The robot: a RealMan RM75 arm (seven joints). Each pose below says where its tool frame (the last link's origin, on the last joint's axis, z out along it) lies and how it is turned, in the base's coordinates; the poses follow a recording.
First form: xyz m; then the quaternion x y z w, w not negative.
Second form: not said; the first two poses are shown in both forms.
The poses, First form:
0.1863, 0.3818, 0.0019, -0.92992, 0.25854, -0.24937, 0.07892
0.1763, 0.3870, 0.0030, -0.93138, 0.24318, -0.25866, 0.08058
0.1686, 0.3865, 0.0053, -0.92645, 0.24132, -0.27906, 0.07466
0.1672, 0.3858, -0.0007, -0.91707, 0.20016, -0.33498, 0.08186
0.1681, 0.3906, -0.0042, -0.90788, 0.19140, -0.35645, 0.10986
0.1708, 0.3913, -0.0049, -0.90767, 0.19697, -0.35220, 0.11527
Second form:
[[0.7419, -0.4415, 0.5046, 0.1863], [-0.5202, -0.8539, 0.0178, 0.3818], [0.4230, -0.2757, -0.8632, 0.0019], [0, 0, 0, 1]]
[[0.7479, -0.4113, 0.5210, 0.1763], [-0.4947, -0.8687, 0.0243, 0.3870], [0.4426, -0.2759, -0.8532, 0.0030], [0, 0, 0, 1]]
[[0.7278, -0.4055, 0.5531, 0.1686], [-0.4888, -0.8724, 0.0037, 0.3865], [0.4810, -0.2730, -0.8331, 0.0053], [0, 0, 0, 1]]
[[0.6954, -0.3123, 0.6472, 0.1672], [-0.4220, -0.9065, 0.0160, 0.3858], [0.5816, -0.2842, -0.7622, -0.0007], [0, 0, 0, 1]]
[[0.6726, -0.2692, 0.6893, 0.1681], [-0.4259, -0.9026, 0.0630, 0.3906], [0.6052, -0.3359, -0.7217, -0.0042], [0, 0, 0, 1]]
[[0.6743, -0.2764, 0.6848, 0.1708], [-0.4388, -0.8958, 0.0705, 0.3913], [0.5940, -0.3480, -0.7253, -0.0049], [0, 0, 0, 1]]

